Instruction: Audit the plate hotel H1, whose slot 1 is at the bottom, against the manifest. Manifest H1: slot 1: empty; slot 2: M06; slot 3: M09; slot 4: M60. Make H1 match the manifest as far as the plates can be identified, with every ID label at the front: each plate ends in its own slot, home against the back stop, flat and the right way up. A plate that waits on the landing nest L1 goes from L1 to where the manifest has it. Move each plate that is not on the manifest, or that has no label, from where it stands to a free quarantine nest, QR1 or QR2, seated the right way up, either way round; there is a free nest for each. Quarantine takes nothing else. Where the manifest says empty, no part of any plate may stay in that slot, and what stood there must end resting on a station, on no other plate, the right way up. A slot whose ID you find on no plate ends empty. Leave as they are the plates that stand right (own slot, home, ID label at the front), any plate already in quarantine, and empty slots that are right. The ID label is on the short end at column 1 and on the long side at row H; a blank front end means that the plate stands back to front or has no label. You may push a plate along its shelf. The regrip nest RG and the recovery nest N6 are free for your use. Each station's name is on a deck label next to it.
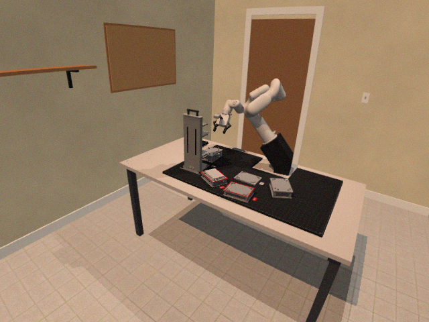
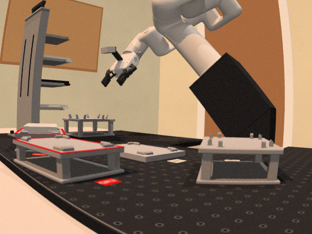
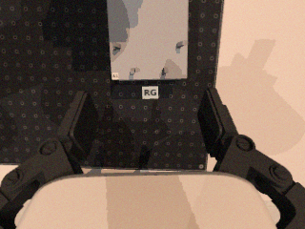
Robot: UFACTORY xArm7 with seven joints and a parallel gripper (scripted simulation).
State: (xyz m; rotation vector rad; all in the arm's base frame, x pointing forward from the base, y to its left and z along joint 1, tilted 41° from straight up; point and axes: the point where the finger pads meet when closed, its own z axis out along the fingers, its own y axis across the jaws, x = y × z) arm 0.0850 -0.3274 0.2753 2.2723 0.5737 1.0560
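Right now the clear plate is 290 mm ahead of my hand, 40 mm to the left of it and 100 mm below it. Also, from my hand: black plate (290 mm ahead, 40 mm to the left, 20 mm below); then H1 deck label (220 mm ahead, 130 mm to the left, 200 mm below); then RG label (200 mm below).
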